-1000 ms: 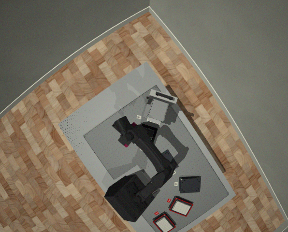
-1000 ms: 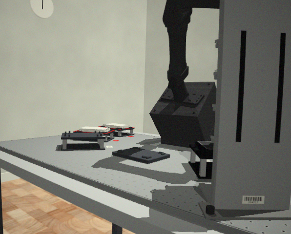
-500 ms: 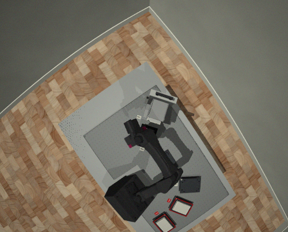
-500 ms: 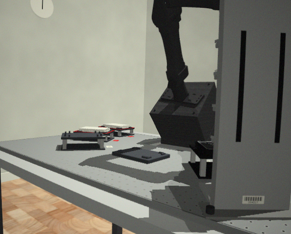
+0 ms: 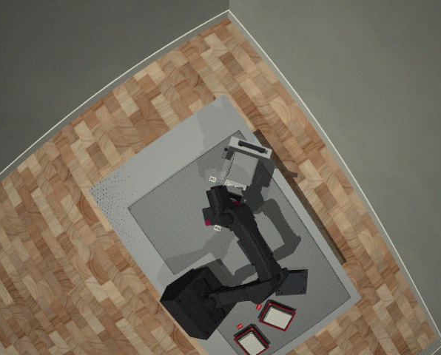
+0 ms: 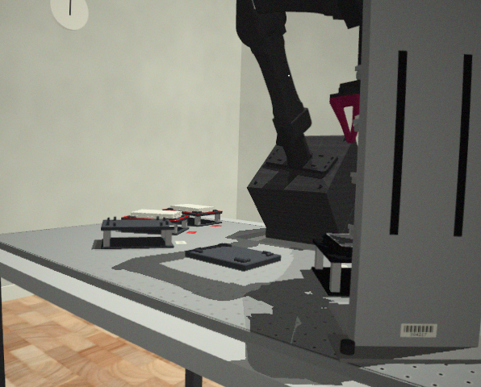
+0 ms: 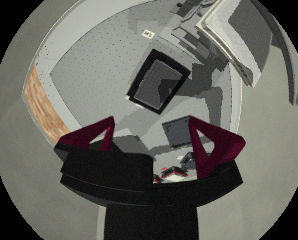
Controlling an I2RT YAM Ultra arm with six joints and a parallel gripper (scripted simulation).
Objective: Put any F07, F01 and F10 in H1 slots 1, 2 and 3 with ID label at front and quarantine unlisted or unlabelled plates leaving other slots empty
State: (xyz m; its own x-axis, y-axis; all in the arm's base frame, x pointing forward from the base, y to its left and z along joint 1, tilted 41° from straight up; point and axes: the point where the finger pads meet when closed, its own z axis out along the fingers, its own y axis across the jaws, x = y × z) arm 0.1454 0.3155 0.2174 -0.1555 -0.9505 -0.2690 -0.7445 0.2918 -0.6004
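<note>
My hand is 180 mm above the dark 96-well plate, 10 mm to the left of it and 10 mm short of it. The rest, counted from my hand: N6 deck label: 370 mm to the right, 250 mm below, 90 mm ahead; then H1 deck label: 250 mm below, 140 mm to the left, 20 mm ahead; then grey hotel back wall: 180 mm to the left, 180 mm ahead, 50 mm below.
</note>
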